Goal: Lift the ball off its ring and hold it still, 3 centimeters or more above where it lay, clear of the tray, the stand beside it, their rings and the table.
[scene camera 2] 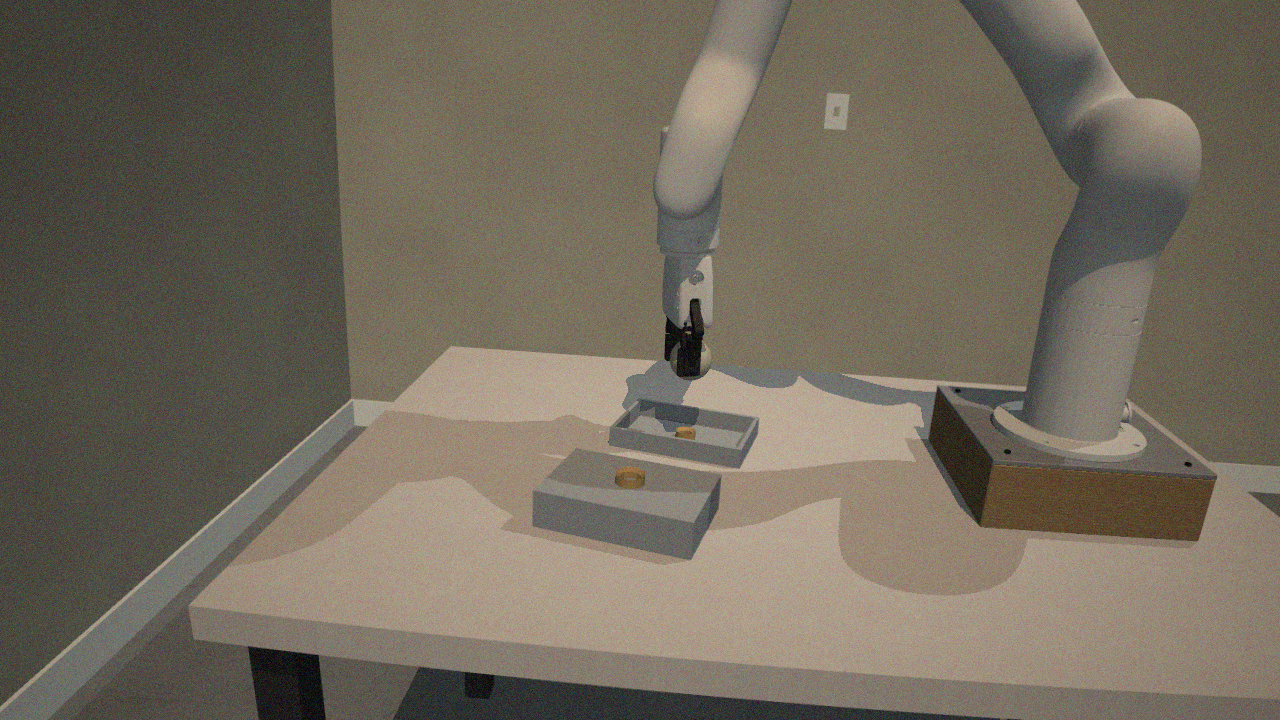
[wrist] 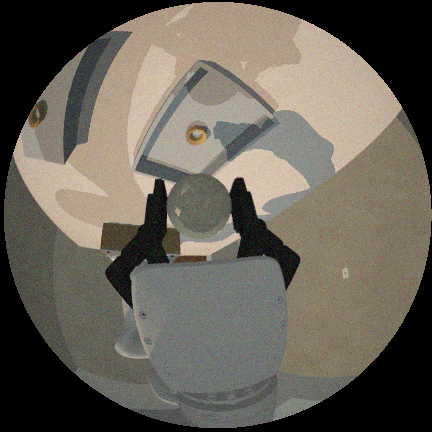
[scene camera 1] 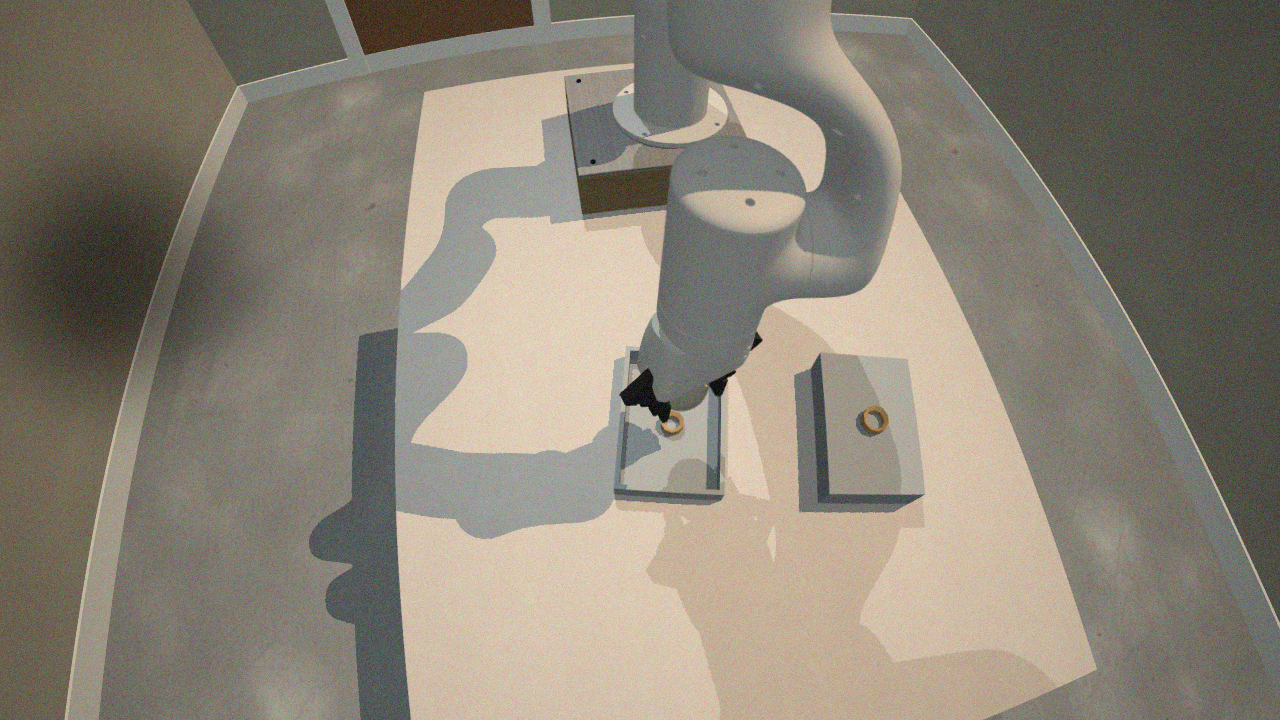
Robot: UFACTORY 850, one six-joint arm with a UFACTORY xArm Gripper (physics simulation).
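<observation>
A grey-green, glassy-looking ball (scene camera 1: 689, 399) (scene camera 2: 704, 360) (wrist: 199, 206) is held between the two black fingers of my gripper (scene camera 1: 691, 401) (scene camera 2: 689, 362) (wrist: 198, 186), which is shut on it. In the scene camera 2 view the ball hangs well above the grey tray (scene camera 1: 669, 493) (scene camera 2: 675, 453) (wrist: 172, 140), apart from its walls. An orange ring (scene camera 1: 673, 433) (scene camera 2: 685, 433) (wrist: 196, 143) lies in the tray, with no ball on it. The grey stand (scene camera 1: 859, 474) (scene camera 2: 617, 519) (wrist: 55, 130) is beside the tray and bears another orange ring (scene camera 1: 865, 420) (scene camera 2: 630, 483).
The robot's base stands on a wood-sided box (scene camera 1: 626, 192) (scene camera 2: 1092, 501) (wrist: 142, 237) at one end of the pale table (scene camera 1: 537, 608) (scene camera 2: 760, 608). Shadows of the arm fall across the table and the tray. A wall with a white switch plate (scene camera 2: 836, 111) rises beyond the table.
</observation>
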